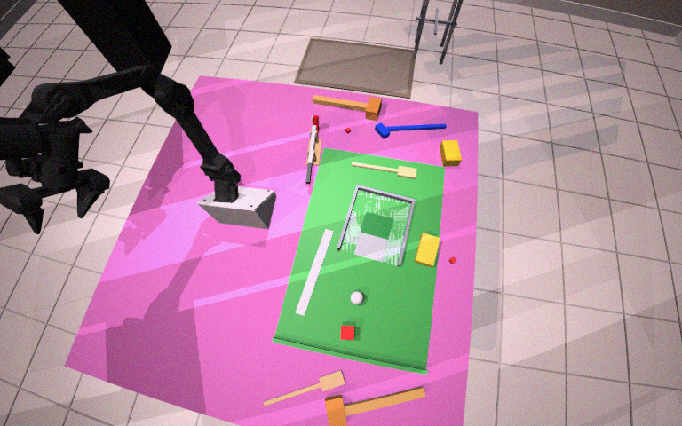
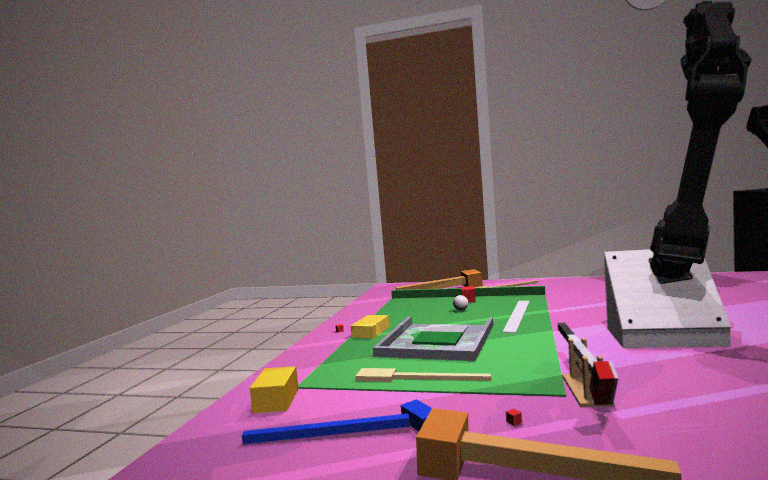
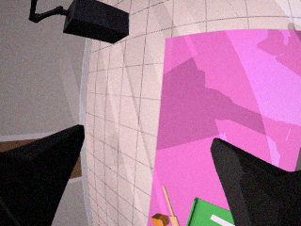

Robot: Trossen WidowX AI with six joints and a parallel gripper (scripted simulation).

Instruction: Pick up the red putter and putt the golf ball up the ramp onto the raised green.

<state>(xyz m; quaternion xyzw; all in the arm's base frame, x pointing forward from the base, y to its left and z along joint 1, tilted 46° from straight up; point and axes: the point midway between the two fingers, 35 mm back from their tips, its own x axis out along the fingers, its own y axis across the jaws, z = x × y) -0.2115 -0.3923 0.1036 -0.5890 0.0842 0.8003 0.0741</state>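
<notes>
My gripper tip is 48 cm to the right of the red putter, 44 cm short of it and 43 cm above it. The rest, counted from my gripper tip: white bar: 49 cm below, 48 cm ahead, 3 cm to the left; white golf ball: 62 cm ahead, 47 cm below, 6 cm to the right; red block: 59 cm ahead, 47 cm below, 17 cm to the right.
</notes>
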